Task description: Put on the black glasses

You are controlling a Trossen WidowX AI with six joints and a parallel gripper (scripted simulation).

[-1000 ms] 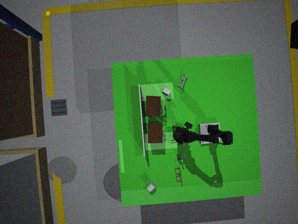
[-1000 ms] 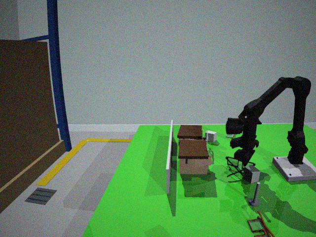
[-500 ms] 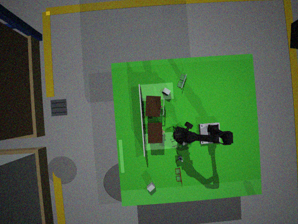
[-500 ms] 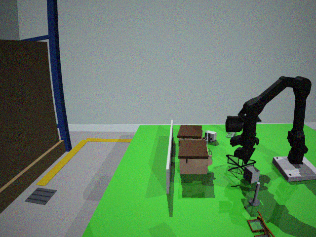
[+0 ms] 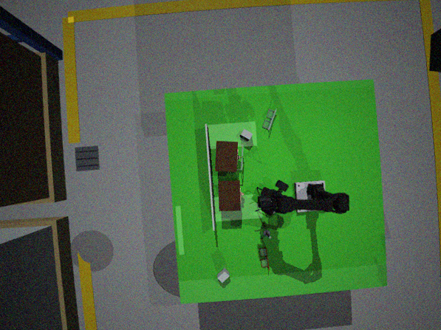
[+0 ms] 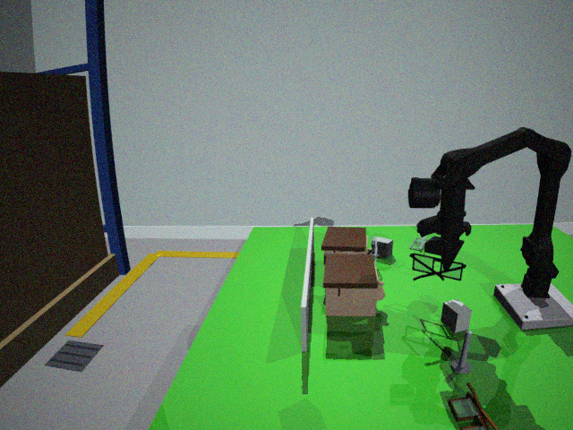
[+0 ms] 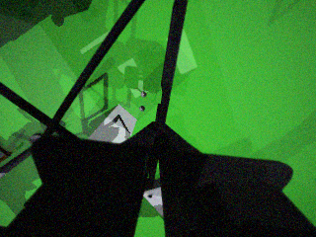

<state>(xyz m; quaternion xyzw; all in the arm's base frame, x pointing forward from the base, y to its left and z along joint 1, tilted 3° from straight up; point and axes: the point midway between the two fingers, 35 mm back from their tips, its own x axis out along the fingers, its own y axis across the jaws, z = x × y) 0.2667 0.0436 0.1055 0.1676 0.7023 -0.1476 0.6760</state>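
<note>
The post lies 240 mm to the left of my gripper tip, 80 mm below it and 20 mm behind it. Also, from my gripper tip: white panel (350 mm ahead, 70 mm to the right, 50 mm below).
</note>
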